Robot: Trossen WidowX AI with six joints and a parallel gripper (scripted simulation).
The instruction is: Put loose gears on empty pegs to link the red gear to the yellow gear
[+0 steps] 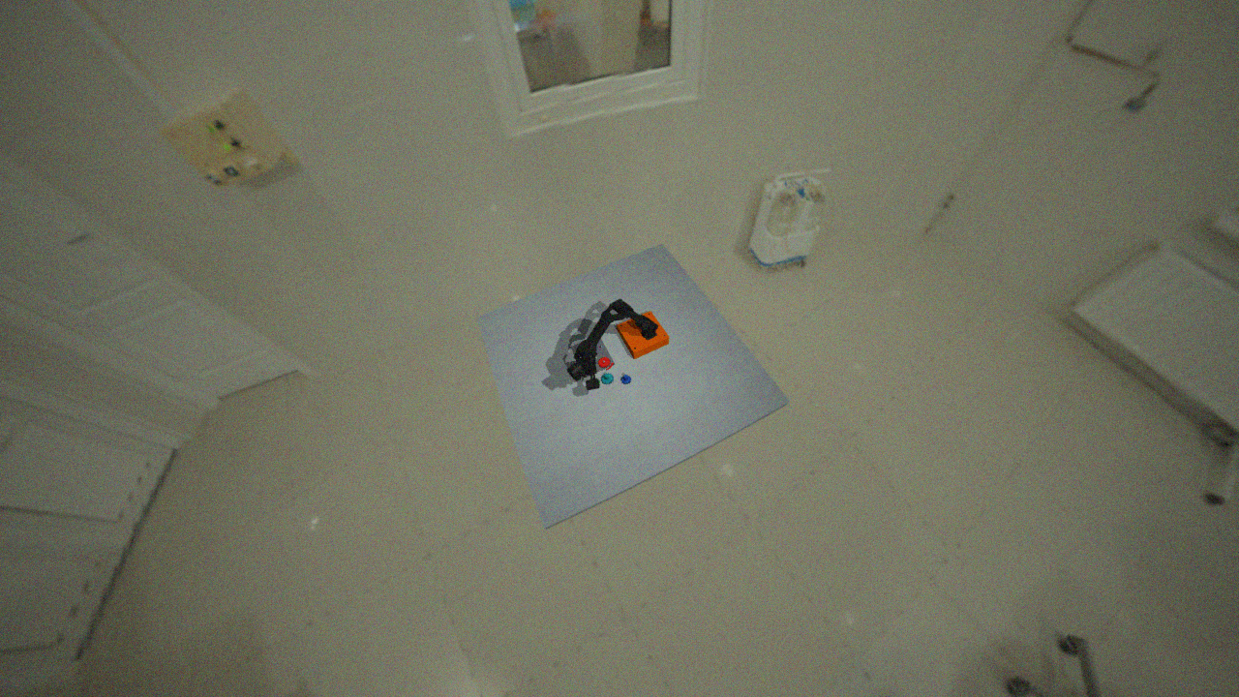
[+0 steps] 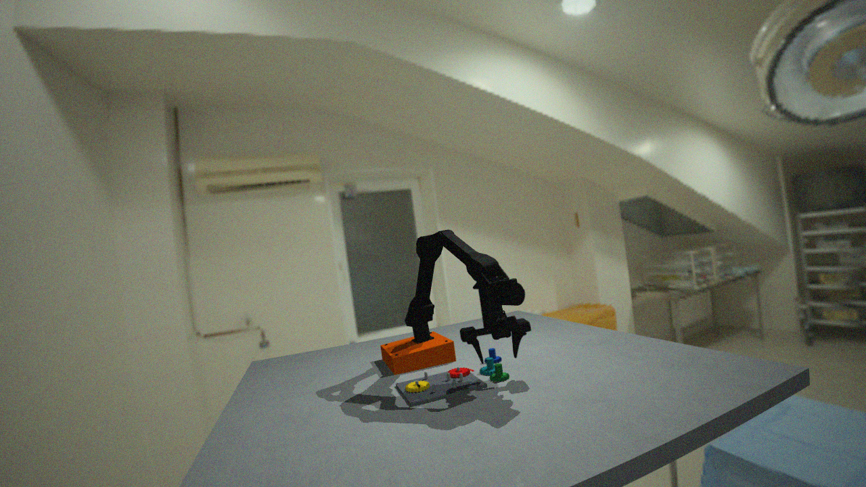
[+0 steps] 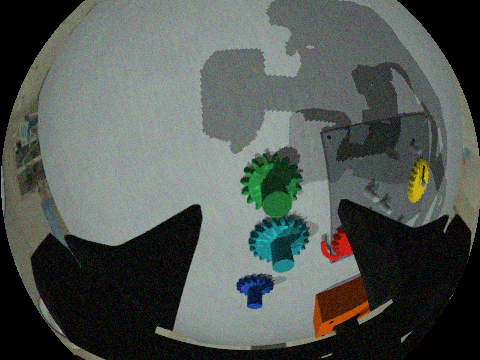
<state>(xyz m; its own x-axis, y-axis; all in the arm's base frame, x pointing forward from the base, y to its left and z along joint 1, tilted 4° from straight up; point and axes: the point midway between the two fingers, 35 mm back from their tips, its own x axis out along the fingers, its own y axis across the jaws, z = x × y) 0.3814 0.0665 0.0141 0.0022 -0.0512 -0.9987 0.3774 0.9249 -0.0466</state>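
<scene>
The green gear is 4 cm below my gripper tip. Also, from my gripper tip: teal gear (7 cm behind, 4 cm below, 1 cm to the left); then red arrow (12 cm behind, 4 cm to the right, 4 cm below); then red gear (10 cm behind, 8 cm to the right, 4 cm below).
</scene>
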